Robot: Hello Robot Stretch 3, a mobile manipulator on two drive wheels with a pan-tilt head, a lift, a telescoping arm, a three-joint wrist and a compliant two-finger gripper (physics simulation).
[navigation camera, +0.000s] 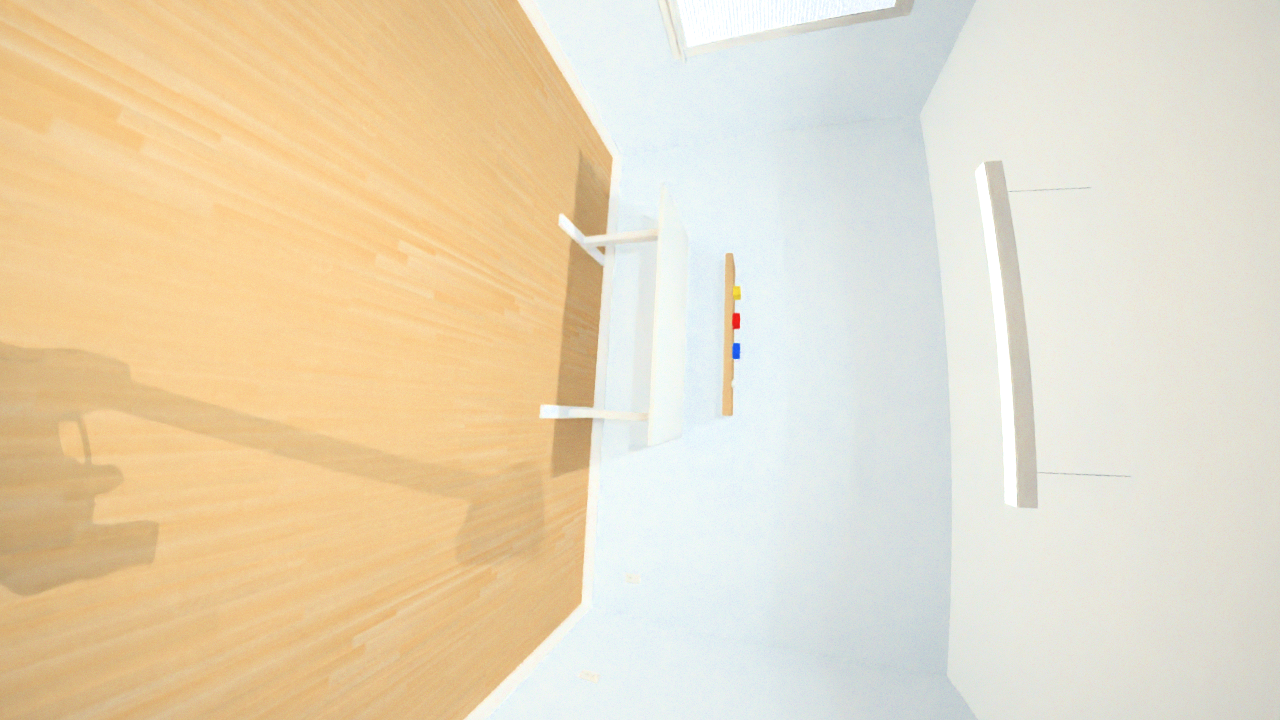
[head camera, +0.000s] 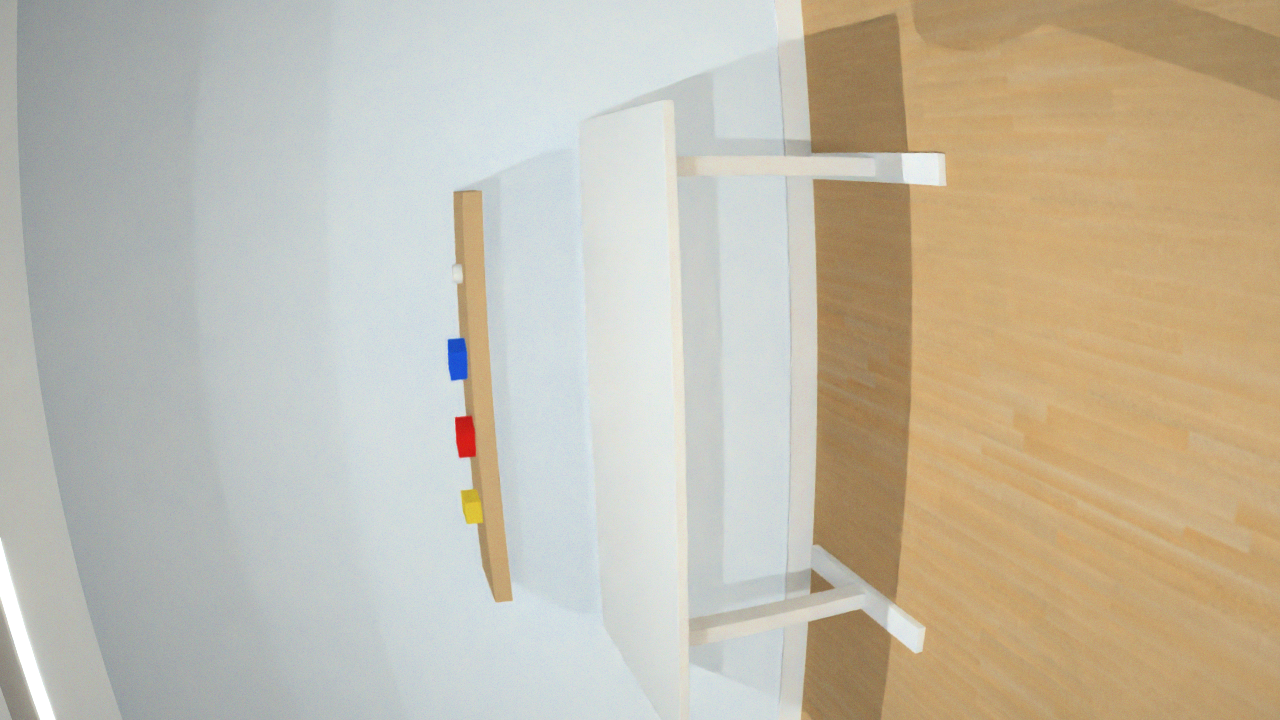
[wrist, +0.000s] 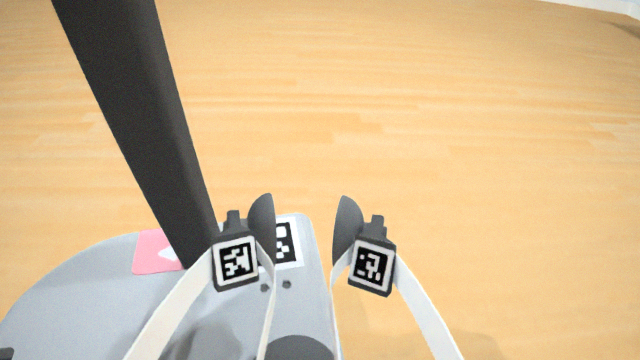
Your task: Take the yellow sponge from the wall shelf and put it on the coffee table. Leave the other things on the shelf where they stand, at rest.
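Frame: origin at the robot's base, x back, y up, z left, level; centimetres.
Seen in the pictures: gripper, fingertip midpoint: point(wrist: 306, 218).
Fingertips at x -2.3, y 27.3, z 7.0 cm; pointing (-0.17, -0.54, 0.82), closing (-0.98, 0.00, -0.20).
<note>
A point is followed by its place in that frame.
The yellow sponge point(head camera: 472, 506) {x -255.5, y 109.9, z 46.9 cm} point(navigation camera: 736, 292) {x -255.8, y 109.7, z 47.5 cm} is a small yellow block on the wooden wall shelf point(head camera: 481, 358) {x -242.6, y 104.6, z 7.4 cm} point(navigation camera: 728, 367) {x -240.9, y 105.7, z -3.4 cm}, near one end. Beside it in a row stand a red block point(head camera: 465, 437) {x -250.3, y 110.0, z 27.6 cm} point(navigation camera: 735, 320) {x -250.6, y 109.3, z 27.9 cm}, a blue block point(head camera: 457, 359) {x -251.5, y 110.0, z 7.4 cm} point(navigation camera: 736, 351) {x -251.3, y 110.0, z 7.1 cm} and a small white thing point(head camera: 457, 274) {x -246.8, y 108.7, z -14.3 cm}. The head and navigation views are turned on their side. Below the shelf stands a white table point(head camera: 631, 358) {x -220.5, y 72.0, z 9.9 cm} point(navigation camera: 668, 340) {x -215.0, y 72.0, z 13.4 cm}; I cannot tell whether it is the coffee table. My gripper point(wrist: 306, 218) {x -2.3, y 27.3, z 7.0 cm} is open with nothing between its fingertips, close to my base and away from the shelf.
My grey base point(wrist: 100, 305) {x 15.5, y 16.0, z 8.8 cm} and dark mast point(wrist: 135, 110) {x 6.6, y 32.8, z 11.6 cm} stand beside and below the gripper. The white table's T-shaped legs point(head camera: 895, 168) {x -206.7, y 2.5, z -32.6 cm} point(head camera: 895, 622) {x -218.7, y 2.5, z 90.6 cm} reach the wooden floor. A long lamp point(navigation camera: 1009, 340) {x -145.1, y 208.1, z 10.3 cm} hangs from the ceiling. A window point(navigation camera: 778, 17) {x -205.4, y 139.6, z 197.8 cm} is in the adjoining wall.
</note>
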